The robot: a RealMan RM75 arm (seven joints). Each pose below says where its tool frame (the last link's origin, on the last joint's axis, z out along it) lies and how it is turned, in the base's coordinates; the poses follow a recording.
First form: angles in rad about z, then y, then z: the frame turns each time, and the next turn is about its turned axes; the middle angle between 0 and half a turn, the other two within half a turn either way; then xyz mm.
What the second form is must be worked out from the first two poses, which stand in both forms.
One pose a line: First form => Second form
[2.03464 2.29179 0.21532 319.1 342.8 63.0] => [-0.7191 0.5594 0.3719 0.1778 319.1 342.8 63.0]
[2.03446 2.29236 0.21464 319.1 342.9 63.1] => [-0.7193 0.5593 0.3716 0.1778 319.1 342.9 63.1]
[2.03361 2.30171 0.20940 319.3 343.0 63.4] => [-0.7221 0.5589 0.3672 0.1771 319.3 343.0 63.4]
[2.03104 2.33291 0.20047 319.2 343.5 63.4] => [-0.7288 0.5604 0.3534 0.1729 319.2 343.5 63.4]
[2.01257 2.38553 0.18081 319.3 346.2 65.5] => [-0.7371 0.5661 0.3284 0.1685 319.3 346.2 65.5]
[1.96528 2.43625 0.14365 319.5 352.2 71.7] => [-0.7414 0.5754 0.3004 0.1705 319.5 352.2 71.7]
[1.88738 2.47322 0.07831 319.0 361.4 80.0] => [-0.7426 0.5839 0.2729 0.1819 319.0 361.4 80.0]
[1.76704 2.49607 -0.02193 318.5 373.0 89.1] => [-0.7396 0.5936 0.2430 0.2039 318.5 373.0 89.1]
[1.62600 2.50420 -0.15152 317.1 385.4 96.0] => [-0.7372 0.5986 0.2106 0.2320 317.1 385.4 96.0]
